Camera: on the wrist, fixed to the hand. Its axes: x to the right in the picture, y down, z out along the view.
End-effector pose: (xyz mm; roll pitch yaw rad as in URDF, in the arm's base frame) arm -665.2 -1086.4 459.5 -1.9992 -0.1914 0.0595
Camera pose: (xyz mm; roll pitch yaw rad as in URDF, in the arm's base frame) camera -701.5 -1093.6 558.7 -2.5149 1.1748 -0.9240
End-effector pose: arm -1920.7 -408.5 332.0 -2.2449 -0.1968 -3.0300
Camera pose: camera -1881.9 -424.8 429.1 -2.7299 0.9562 2.0327
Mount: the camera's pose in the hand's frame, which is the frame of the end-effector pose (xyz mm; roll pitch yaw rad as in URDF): -17.1 -92.8 -47.9 0.0168 -0.1013 1.5363
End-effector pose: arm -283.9 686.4 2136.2 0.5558 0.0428 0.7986
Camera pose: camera -260.1 634.0 2047.4 0.0937 -0.6541 2.2932
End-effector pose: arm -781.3 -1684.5 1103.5 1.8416 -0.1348 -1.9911
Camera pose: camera -713.8 -1707.4 1025.3 -2.8508 -1.1868 2.4756
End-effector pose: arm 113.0 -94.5 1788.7 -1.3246 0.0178 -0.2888
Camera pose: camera 78.3 -156.2 1867.3 -0.0291 1.2230 1.2304
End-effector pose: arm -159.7 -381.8 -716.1 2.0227 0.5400 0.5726
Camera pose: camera -244.4 -336.9 -761.0 2.2806 -0.7919 -0.2718
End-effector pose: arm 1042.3 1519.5 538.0 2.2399 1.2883 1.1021
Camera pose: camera 936.6 1521.3 542.4 1.7823 -0.1677 0.3183
